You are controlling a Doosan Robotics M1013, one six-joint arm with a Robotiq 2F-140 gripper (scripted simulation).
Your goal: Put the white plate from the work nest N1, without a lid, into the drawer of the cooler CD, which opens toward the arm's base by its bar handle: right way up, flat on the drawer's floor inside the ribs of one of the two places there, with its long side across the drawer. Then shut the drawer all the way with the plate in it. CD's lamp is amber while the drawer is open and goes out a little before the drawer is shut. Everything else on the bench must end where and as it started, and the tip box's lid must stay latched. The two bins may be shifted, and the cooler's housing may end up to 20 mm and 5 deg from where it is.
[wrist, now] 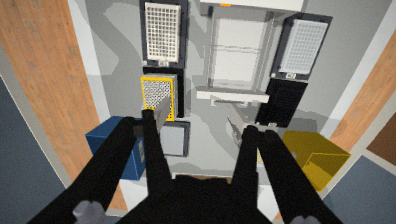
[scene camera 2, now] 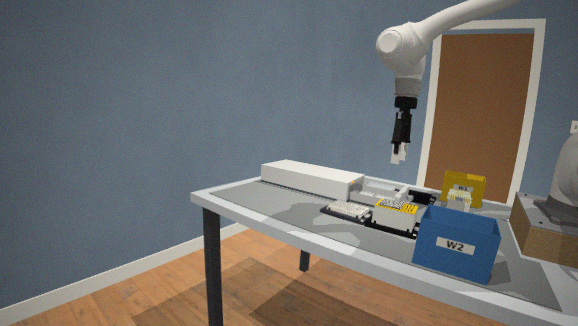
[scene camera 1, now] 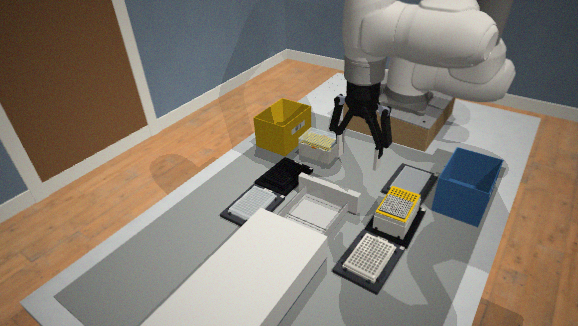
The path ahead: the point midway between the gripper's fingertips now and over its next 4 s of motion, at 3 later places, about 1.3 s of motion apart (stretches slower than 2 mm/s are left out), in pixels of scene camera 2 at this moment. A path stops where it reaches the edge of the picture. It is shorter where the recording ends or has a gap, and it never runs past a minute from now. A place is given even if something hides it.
My gripper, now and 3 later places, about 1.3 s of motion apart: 398, 161; 362, 171; 351, 181; 350, 194
